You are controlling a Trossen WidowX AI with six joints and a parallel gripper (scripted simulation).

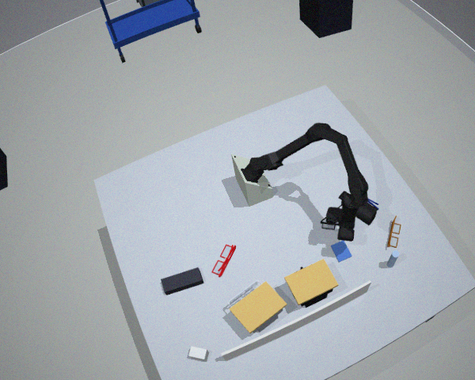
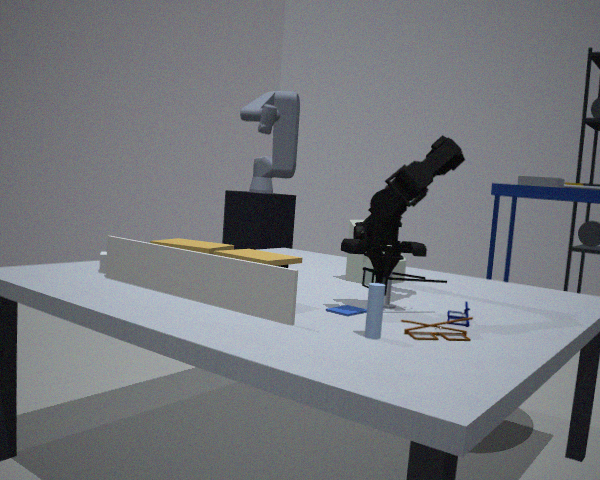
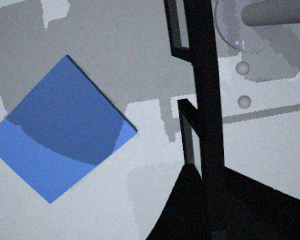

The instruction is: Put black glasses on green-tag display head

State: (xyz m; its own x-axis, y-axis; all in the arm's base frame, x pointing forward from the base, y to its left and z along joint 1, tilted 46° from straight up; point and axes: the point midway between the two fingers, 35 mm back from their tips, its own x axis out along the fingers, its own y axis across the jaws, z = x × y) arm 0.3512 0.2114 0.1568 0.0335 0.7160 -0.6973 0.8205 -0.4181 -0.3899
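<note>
Right now my gripper tip is 70 mm past the grey peg, 40 mm above it and 20 mm to the left of it. Also, from my gripper tip: blue flat square (60 mm below, 60 mm ahead, 50 mm to the right); then dark display head (240 mm to the right, 130 mm ahead); then light blue cylinder (210 mm ahead, 110 mm to the left, 10 mm below).
</note>
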